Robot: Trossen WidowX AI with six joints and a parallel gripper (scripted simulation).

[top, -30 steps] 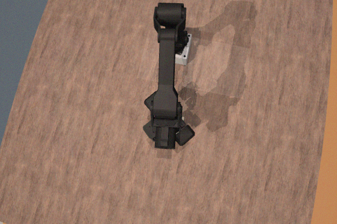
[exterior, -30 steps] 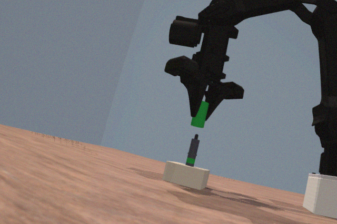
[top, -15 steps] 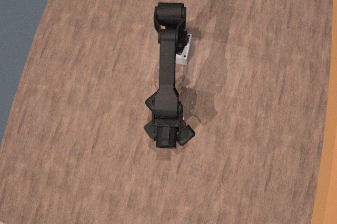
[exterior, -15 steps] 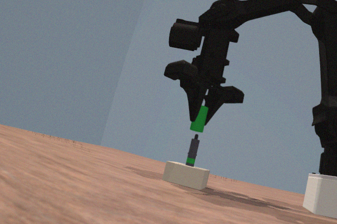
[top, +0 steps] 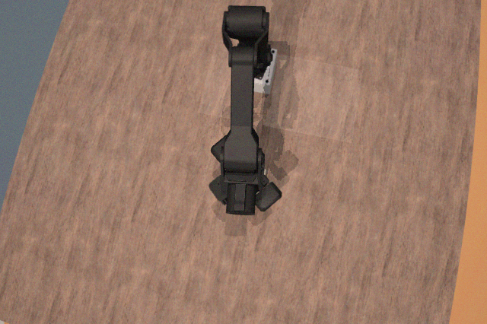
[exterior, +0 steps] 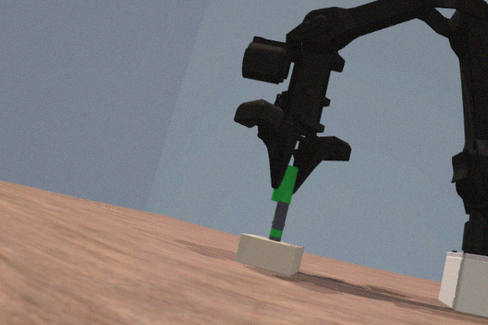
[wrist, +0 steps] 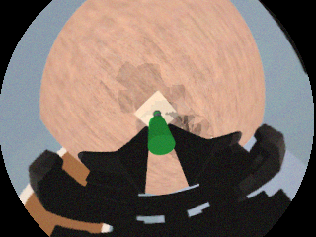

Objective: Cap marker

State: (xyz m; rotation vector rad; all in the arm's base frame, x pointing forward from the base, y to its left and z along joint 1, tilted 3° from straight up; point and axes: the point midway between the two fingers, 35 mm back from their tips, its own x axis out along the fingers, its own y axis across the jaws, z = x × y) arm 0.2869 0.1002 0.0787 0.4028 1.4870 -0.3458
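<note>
Now: the green cap 10 mm above my gripper tip. From my gripper tip the other things lie so: cream holder block: 90 mm below.
</note>
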